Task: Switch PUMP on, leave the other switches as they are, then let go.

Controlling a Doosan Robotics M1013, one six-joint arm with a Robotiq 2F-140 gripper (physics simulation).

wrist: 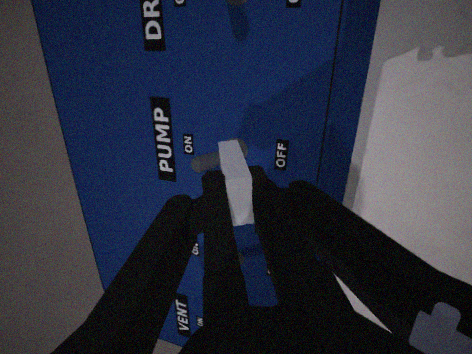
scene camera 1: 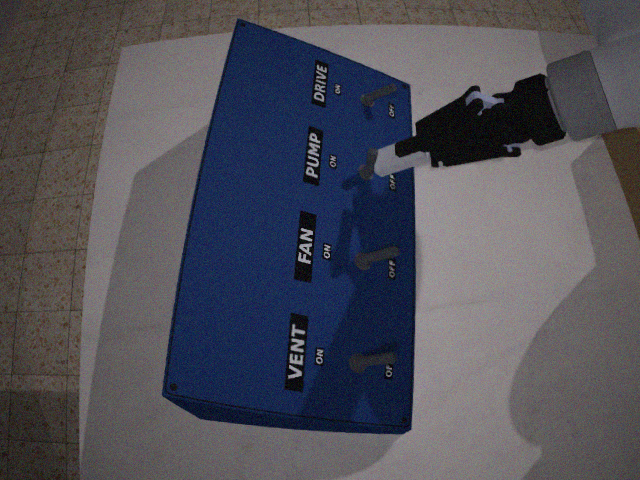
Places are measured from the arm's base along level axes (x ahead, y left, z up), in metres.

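Where they show: gripper, between the fingertips: (wrist: 229,158) (scene camera 1: 377,164).
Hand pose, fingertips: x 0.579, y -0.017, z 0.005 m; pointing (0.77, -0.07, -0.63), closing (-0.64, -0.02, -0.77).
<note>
Things, the pixels of their top centre, and the offset from my fingertips. Level surfaces: height alone.
- blue switch panel, height of its surface: 0.041 m up
- PUMP lever, centre of its top: (wrist: 194,165) (scene camera 1: 372,150) 0.008 m ahead, 0.000 m left, 0.028 m up
- DRIVE lever, centre of its top: (scene camera 1: 382,84) 0.016 m back, 0.119 m right, 0.017 m up
- FAN lever, centre of its top: (scene camera 1: 381,248) 0.006 m ahead, 0.120 m left, 0.017 m up
- VENT lever, centre of its top: (scene camera 1: 378,355) 0.017 m ahead, 0.240 m left, 0.017 m up
- pale table top, height of its surface: 0.113 m down
The blue switch panel (scene camera 1: 248,206) (wrist: 100,100) carries four grey levers. The PUMP lever (scene camera 1: 367,167) (wrist: 206,161) stands out from the panel in the scene view, unlike the others; in the wrist view its free end points toward the ON label. My gripper (scene camera 1: 378,162) (wrist: 229,158) is shut and empty, its pale fingertips at the OFF side of the PUMP lever, touching it or very close. The fingertips hide part of the lever in the wrist view. The DRIVE lever (scene camera 1: 379,95), FAN lever (scene camera 1: 378,256) and VENT lever (scene camera 1: 374,360) lean toward OFF.
The panel stands on a pale table top (scene camera 1: 491,232). The DRIVE lever is above the gripper in the scene view, the FAN lever below it. The arm reaches in from the right, and its shadow falls across the panel. A tiled floor (scene camera 1: 41,206) shows at the left.
</note>
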